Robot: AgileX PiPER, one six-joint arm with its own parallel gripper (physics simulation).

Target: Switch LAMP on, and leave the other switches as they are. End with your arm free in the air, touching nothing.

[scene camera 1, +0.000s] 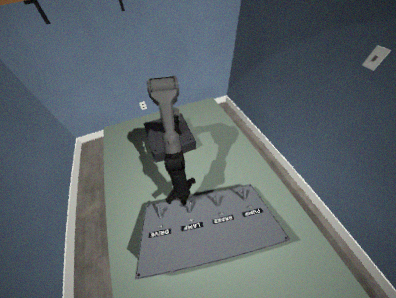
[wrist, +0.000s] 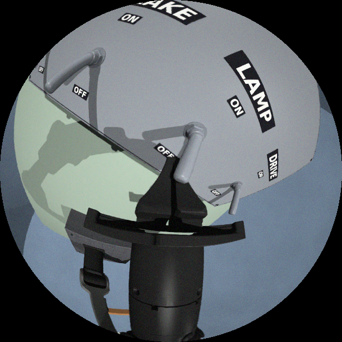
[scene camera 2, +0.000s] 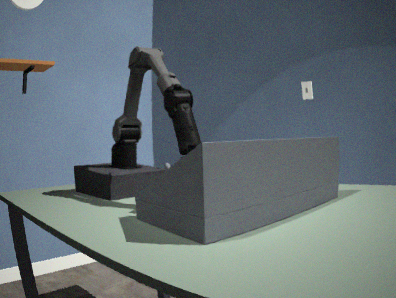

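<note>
The grey switch panel (scene camera 1: 210,250) (scene camera 2: 270,185) (wrist: 160,75) stands on the table. The LAMP lever (wrist: 189,155) leans to its OFF label, away from the ON label (wrist: 236,106). The BRAKE lever (scene camera 1: 216,200) (wrist: 75,70) and the DRIVE lever (scene camera 1: 161,211) (wrist: 234,200) also lean to OFF. The PUMP lever (scene camera 1: 243,192) tilts the same way. My gripper (scene camera 1: 185,203) (wrist: 171,162) is shut and empty, its tips right at the LAMP lever's free end, on the panel's edge side; contact cannot be told. The panel hides the fingertips in scene camera 2.
The arm's dark base block (scene camera 1: 187,137) (scene camera 2: 92,182) stands on the green table (scene camera 1: 240,170) (scene camera 2: 280,260), behind the panel's lever edge. Blue walls surround the table. A wooden shelf (scene camera 2: 25,64) hangs on the wall at the left in scene camera 2.
</note>
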